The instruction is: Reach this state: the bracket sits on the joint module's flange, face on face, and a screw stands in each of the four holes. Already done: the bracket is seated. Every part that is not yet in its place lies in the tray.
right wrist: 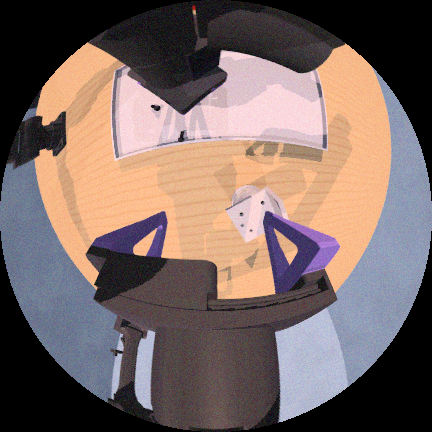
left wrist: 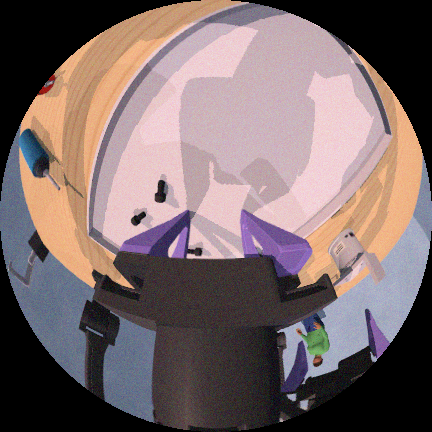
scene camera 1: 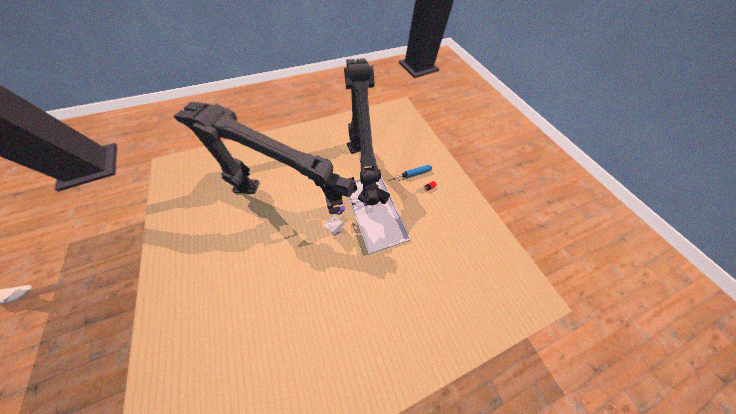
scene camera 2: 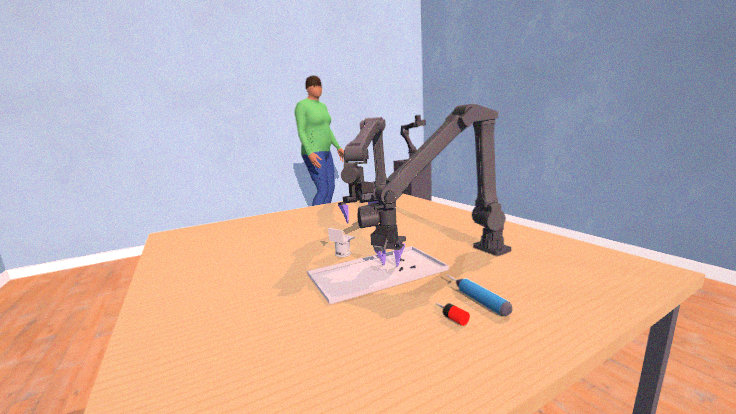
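Where they show: left gripper, fingertip midpoint: [right wrist: 185, 94] [left wrist: 214, 214] [scene camera 2: 390, 265]; right gripper, fingertip midpoint: [right wrist: 214, 216] [left wrist: 333, 328] [scene camera 1: 338, 205]; left arm's base at its link origin: [right wrist: 59, 133] [scene camera 1: 357, 146] [scene camera 2: 491, 249]; right arm's base at its link origin: [scene camera 1: 246, 186].
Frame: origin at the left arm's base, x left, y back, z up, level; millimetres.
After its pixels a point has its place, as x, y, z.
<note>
The white bracket [scene camera 1: 334, 225] @(-315, -480, 65) [scene camera 2: 336, 235] @(-295, -505, 87) [right wrist: 255, 215] @(-310, -474, 66) sits on the white joint module [scene camera 2: 342, 249] @(-289, -488, 29) [left wrist: 347, 247] @(-285, -478, 30); dark holes show in it in the right wrist view. Black screws lie in the pale tray [scene camera 2: 334, 283] @(-97, -611, 4) [left wrist: 280, 50]: one screw [left wrist: 160, 191] @(-49, -390, 11), a second screw [left wrist: 138, 218] @(-40, -348, 11) and a third screw [left wrist: 195, 251] @(-112, -345, 12) beside a finger's inner edge. In the right wrist view a screw [right wrist: 182, 135] @(-179, -379, 10) lies at the tray's wall. My left gripper [scene camera 2: 390, 265] @(-102, -394, 5) [left wrist: 214, 214] @(-102, -394, 5) is partly open and empty, low over the tray. My right gripper [right wrist: 214, 216] @(-267, -417, 130) is wide open and empty, above and beside the bracket.
A blue screwdriver [scene camera 1: 417, 170] @(235, -335, 39) [scene camera 2: 483, 296] @(261, -347, 32) [left wrist: 35, 152] and a red driver [scene camera 1: 430, 185] @(255, -449, 31) [scene camera 2: 456, 314] @(276, -457, 27) lie on the table beside the tray. The left arm reaches over the tray, close to the right gripper. A person [scene camera 2: 313, 128] stands behind the table.
</note>
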